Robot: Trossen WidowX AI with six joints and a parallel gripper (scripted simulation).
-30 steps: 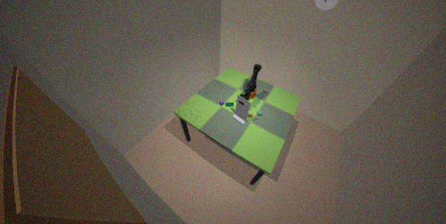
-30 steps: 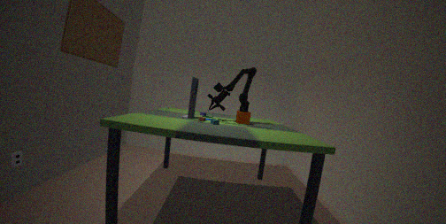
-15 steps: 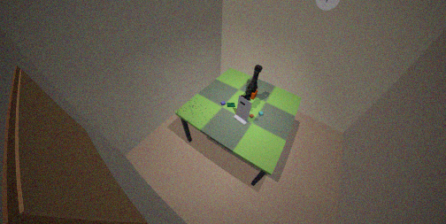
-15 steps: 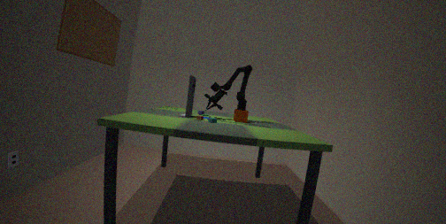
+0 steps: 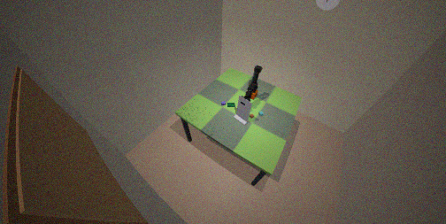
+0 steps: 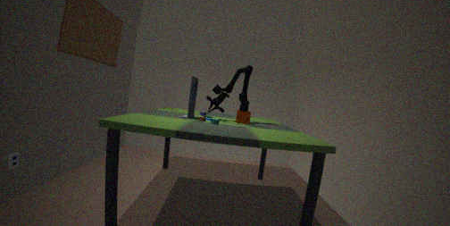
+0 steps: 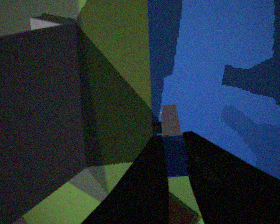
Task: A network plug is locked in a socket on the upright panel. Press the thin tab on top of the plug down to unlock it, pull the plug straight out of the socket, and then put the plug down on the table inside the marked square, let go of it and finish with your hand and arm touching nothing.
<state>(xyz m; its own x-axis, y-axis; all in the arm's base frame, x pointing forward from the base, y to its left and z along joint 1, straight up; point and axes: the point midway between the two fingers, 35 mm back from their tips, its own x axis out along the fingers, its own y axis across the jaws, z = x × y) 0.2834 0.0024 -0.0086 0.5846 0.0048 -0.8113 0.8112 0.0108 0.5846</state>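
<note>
Now: the blue marked square 6 cm below my gripper tip and 1 cm behind it. Round my gripper tip: blue network plug (right at my gripper tip); then upright panel (15 cm ahead, 9 cm above, 2 cm to the left).
</note>
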